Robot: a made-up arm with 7 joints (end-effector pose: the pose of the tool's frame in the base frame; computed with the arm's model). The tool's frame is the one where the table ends.
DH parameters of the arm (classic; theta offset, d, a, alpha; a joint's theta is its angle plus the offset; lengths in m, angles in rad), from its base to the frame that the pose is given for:
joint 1: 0 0.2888 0 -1.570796
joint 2: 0 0 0 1.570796
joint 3: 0 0.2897 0.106 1.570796
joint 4: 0 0 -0.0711 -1.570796
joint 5: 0 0.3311 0 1.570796
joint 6: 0 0 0.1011 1.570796
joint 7: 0 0 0 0
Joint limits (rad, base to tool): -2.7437..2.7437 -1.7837..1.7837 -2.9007..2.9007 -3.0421..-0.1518 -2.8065..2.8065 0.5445..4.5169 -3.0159..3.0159
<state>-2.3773 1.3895 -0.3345 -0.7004 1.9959 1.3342 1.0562</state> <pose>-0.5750 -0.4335 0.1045 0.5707 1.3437 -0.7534</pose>
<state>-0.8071 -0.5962 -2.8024 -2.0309 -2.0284 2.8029 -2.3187</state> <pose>-0.4493 0.1382 0.1960 -2.4275 -0.6589 0.4547</pose>
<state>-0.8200 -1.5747 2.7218 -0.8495 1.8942 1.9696 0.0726</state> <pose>-0.2781 0.5784 -0.0508 -2.1202 -1.1793 1.4242</pose>
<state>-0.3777 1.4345 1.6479 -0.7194 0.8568 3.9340 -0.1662</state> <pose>0.5933 -0.0290 0.3266 -0.7933 1.9200 -0.7603</pose>
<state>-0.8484 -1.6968 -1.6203 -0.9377 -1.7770 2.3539 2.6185</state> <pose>-0.6806 0.1670 0.2664 -2.5853 -0.9160 0.8942</pose>
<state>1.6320 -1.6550 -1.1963 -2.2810 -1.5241 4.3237 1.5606</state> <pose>0.3084 -0.1842 0.4299 -0.0990 -0.1038 -0.8418</pose>
